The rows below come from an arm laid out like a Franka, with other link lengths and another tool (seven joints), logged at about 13 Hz.
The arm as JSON. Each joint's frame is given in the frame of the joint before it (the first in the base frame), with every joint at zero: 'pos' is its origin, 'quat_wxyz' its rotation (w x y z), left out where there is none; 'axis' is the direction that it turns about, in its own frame. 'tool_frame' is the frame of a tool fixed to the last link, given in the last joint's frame.
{
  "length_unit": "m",
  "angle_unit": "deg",
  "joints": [
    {
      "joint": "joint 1",
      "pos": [
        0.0,
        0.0,
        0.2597
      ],
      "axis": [
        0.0,
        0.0,
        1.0
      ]
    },
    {
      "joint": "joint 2",
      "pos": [
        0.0,
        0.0,
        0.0
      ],
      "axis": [
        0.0,
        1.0,
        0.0
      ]
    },
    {
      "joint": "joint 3",
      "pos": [
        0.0,
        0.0,
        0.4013
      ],
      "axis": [
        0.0,
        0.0,
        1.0
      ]
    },
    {
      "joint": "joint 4",
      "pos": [
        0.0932,
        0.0,
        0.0
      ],
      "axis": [
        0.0,
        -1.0,
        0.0
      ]
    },
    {
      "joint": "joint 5",
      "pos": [
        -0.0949,
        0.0,
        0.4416
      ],
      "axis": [
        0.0,
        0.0,
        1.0
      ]
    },
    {
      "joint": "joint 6",
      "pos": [
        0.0,
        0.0,
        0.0
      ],
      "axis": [
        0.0,
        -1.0,
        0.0
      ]
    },
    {
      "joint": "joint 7",
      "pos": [
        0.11,
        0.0,
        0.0
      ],
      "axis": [
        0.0,
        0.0,
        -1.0
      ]
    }
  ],
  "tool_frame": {
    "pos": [
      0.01,
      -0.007,
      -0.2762
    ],
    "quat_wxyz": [
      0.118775,
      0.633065,
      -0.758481,
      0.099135
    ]
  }
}
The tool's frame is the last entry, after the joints.
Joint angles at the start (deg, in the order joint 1, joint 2, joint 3, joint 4, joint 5, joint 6, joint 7): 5.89 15.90 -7.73 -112.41 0.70 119.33 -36.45
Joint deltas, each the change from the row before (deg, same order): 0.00 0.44 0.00 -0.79 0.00 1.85 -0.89; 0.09 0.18 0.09 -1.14 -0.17 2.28 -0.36; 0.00 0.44 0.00 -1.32 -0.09 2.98 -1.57; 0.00 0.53 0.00 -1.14 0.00 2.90 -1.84; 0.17 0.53 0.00 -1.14 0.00 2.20 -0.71; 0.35 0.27 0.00 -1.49 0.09 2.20 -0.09; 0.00 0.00 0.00 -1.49 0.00 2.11 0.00; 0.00 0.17 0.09 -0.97 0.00 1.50 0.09; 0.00 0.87 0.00 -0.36 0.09 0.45 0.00; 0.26 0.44 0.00 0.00 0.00 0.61 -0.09; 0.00 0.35 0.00 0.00 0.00 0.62 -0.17; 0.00 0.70 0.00 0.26 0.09 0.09 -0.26; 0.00 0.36 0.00 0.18 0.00 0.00 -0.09; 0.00 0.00 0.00 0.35 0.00 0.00 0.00; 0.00 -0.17 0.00 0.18 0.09 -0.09 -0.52; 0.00 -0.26 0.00 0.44 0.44 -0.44 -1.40
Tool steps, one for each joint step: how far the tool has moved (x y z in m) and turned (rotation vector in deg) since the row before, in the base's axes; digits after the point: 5 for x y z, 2 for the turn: 0.00157 -0.00023 -0.00929 0.04 -0.60 0.90; 0.00115 0.00132 -0.00842 -0.12 -0.94 0.67; 0.00204 -0.00047 -0.01169 0.01 -1.17 1.66; 0.00261 -0.00015 -0.01107 0.06 -1.17 1.88; -0.00118 0.00170 -0.01202 -0.03 -0.51 0.91; -0.00392 0.00392 -0.01161 0.01 -0.44 0.39; -0.00388 -0.00039 -0.00833 -0.02 -0.62 0.01; -0.00264 0.00077 -0.00711 -0.01 -0.36 0.01; -0.00457 -0.00031 -0.01222 -0.05 0.77 -0.07; 0.00137 0.00287 -0.00402 -0.06 -0.17 0.37; 0.00168 -0.00013 -0.00295 -0.04 -0.27 0.19; 0.00025 -0.00006 -0.00599 -0.02 0.35 0.20; 0.00034 -0.00010 -0.00281 -0.04 0.18 0.10; 0.00352 0.00011 0.00274 0.00 -0.35 0.02; 0.00204 0.00039 0.00325 0.10 -0.24 0.45; 0.00323 0.00126 0.00572 0.38 -0.23 1.06
